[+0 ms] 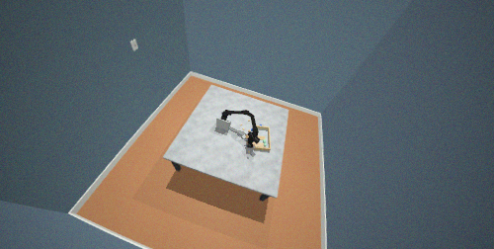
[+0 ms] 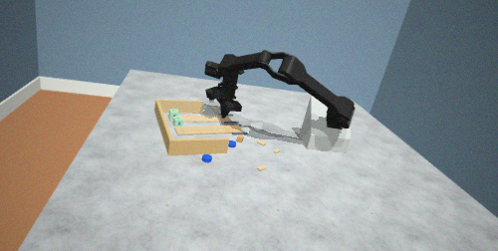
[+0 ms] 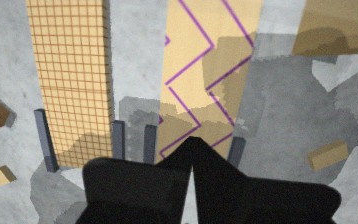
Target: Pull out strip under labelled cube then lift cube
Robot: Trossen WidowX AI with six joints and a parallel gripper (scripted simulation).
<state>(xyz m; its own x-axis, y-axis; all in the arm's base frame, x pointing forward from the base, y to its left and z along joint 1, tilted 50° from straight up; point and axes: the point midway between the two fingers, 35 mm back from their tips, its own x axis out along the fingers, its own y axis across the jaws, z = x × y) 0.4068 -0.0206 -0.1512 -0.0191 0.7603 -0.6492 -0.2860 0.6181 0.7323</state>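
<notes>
The strip is 90 mm ahead of my gripper tip and 30 mm to the left of it. Round my gripper tip: grey disc (180 mm to the right, 50 mm ahead).
</notes>
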